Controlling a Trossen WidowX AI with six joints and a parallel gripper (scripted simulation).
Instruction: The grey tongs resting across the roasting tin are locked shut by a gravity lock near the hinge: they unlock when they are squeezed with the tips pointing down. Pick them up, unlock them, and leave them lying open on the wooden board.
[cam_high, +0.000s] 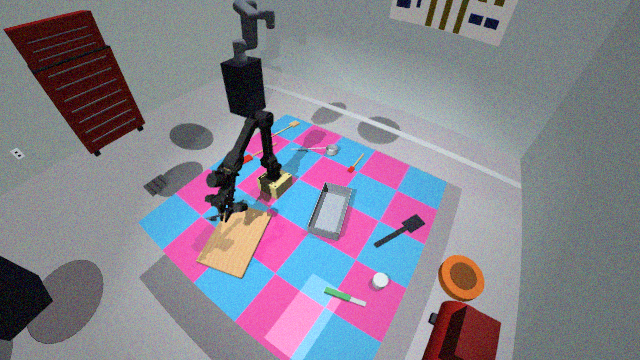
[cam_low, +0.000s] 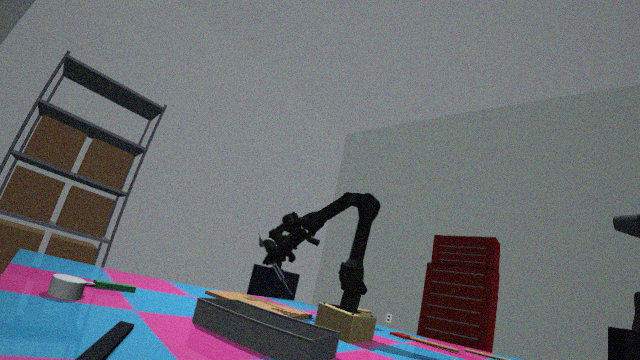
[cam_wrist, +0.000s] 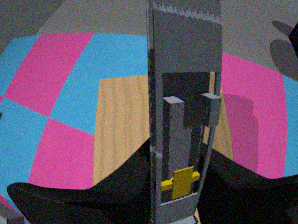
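Now: gripper tip 30 mm below the yellow lock piece, 20 mm to the right of it and 10 mm past it. The rest, counted from my gripper tip: roasting tin 390 mm to the left, 320 mm ahead, 140 mm below; wooden board 160 mm below, 20 mm to the left; tan cylinder 320 mm behind, 300 mm to the left, 130 mm below.
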